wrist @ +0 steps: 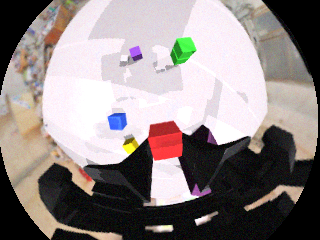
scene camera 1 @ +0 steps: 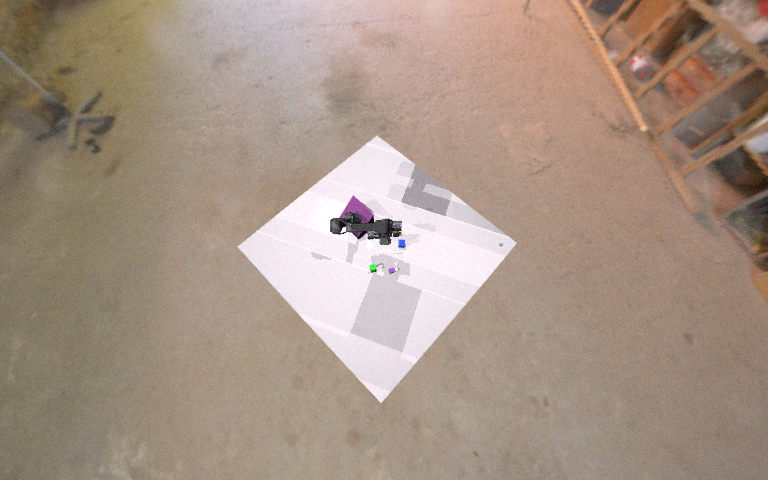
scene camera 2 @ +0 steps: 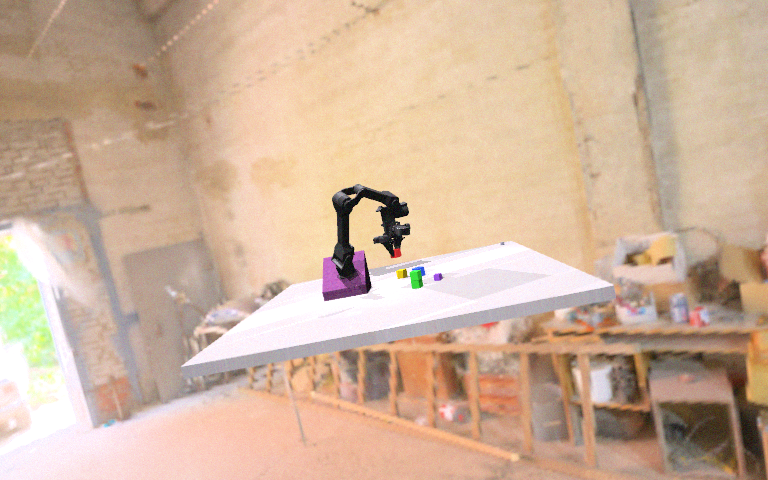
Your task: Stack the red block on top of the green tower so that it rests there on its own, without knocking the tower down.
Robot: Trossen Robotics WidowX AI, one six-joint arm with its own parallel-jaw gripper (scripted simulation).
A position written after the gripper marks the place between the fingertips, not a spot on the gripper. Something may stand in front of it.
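Note:
Gripper (scene camera 2: 395, 255) holding a red block (wrist: 165, 139). Gripper also in the wrist view (wrist: 164, 135). Scene camera 1 misses the block, hidden by the gripper.

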